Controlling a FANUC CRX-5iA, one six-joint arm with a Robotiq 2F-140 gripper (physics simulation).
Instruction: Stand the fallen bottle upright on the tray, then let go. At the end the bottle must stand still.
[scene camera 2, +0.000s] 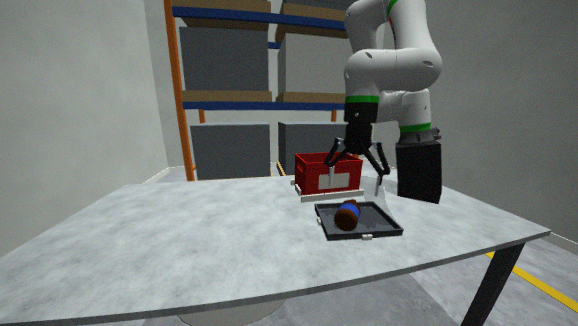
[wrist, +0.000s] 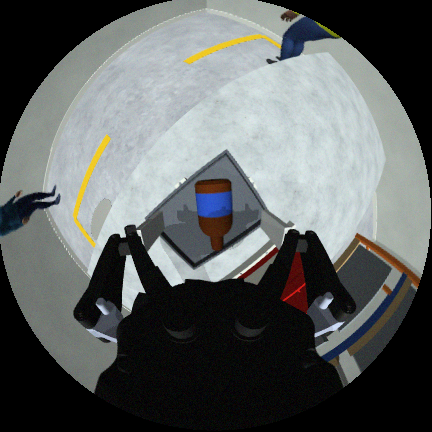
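A brown bottle with a blue label lies on its side in the dark grey tray. In the wrist view its neck points down towards the gripper and its base points away. My gripper is wide open with nothing between its fingers. It points down and hangs above the tray, with its fingers to either side of the bottle's line in the wrist view. The fingers do not touch the bottle.
A red crate stands behind the tray, close to the gripper, with a pale strip along its front. The arm's black base stands to the right of it. A shelf rack stands behind the table. Two people show at the wrist view's edges.
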